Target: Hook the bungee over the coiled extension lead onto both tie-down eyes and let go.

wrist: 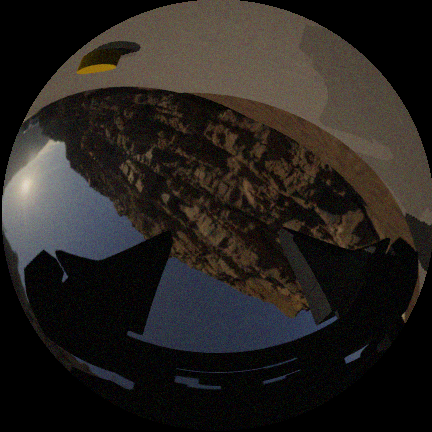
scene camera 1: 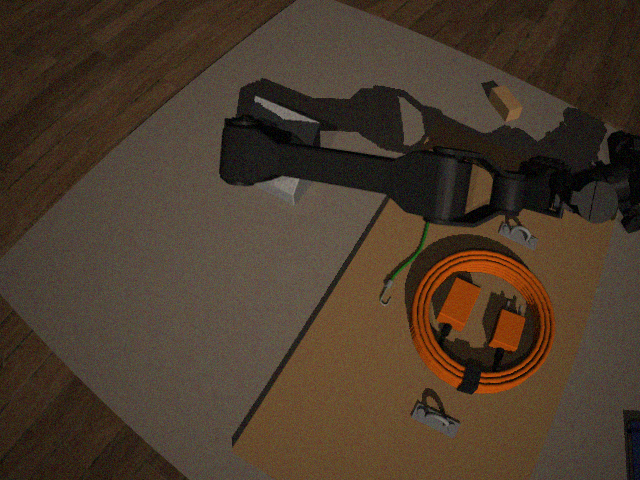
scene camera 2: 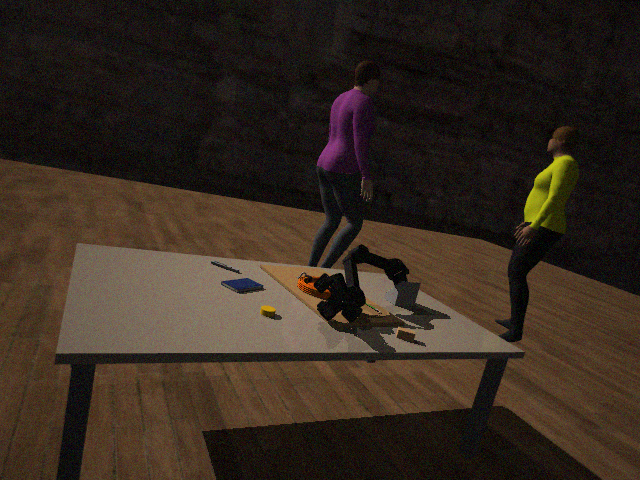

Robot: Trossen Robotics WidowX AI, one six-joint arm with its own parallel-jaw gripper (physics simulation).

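Frame: origin at the arm's base, x ahead, y left, z up, level; centimetres.
Where they show: gripper, fingertip midpoint: (wrist: 226, 234) (scene camera 2: 331, 293); arm's base at its link origin: (scene camera 1: 268, 148) (scene camera 2: 403, 288).
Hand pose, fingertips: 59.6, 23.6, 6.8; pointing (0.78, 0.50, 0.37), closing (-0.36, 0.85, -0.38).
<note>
Things, the pixels of their top centre, and the offset from my fingertips, as dx, dy, dz. Level surfaces: height alone.
- green bungee at its top centre: (scene camera 1: 420, 224) -35.0, -23.0, -11.3
- tan board at its surface level: dz -12.0
- coiled orange extension lead at its top centre: (scene camera 1: 486, 315) (scene camera 2: 321, 283) -21.6, -33.5, -9.0
- grey tie-down eye at its top centre: (scene camera 1: 523, 227) -20.7, -17.8, -9.3
- wooden block at its top centre: (scene camera 1: 507, 97) (scene camera 2: 406, 330) -30.2, +8.8, -10.2
- yellow disc at its top centre: (scene camera 2: 268, 308) +13.2, -14.4, -11.3
- blue book at its top centre: (scene camera 2: 243, 283) +11.0, -39.7, -12.0
- pen at its top centre: (scene camera 2: 225, 265) +9.3, -61.6, -12.0
- table at its surface level: dz -13.2
A green bungee (scene camera 1: 419, 249) (scene camera 2: 373, 308) lies on the tan board (scene camera 1: 336, 372) (scene camera 2: 279, 272); its near end has a metal hook, and its other end is hidden under my arm. The coiled orange extension lead (scene camera 1: 419, 320) (scene camera 2: 310, 285) lies on the board, right of the bungee in scene camera 1. One grey tie-down eye (scene camera 1: 518, 235) is above the coil there, close to my arm; the other tie-down eye (scene camera 1: 435, 418) is below the coil. My gripper (wrist: 226, 234) is open with nothing between its fingers, raised and turned away from the board; the bungee does not show in the wrist view.
A wooden block (scene camera 1: 505, 102) (scene camera 2: 405, 334) lies beyond my arm. A yellow disc (scene camera 2: 267, 311) (wrist: 96, 69), a blue book (scene camera 2: 242, 284) (scene camera 1: 633, 444) and a pen (scene camera 2: 225, 266) are on the table (scene camera 2: 155, 310). Two people stand behind the table.
</note>
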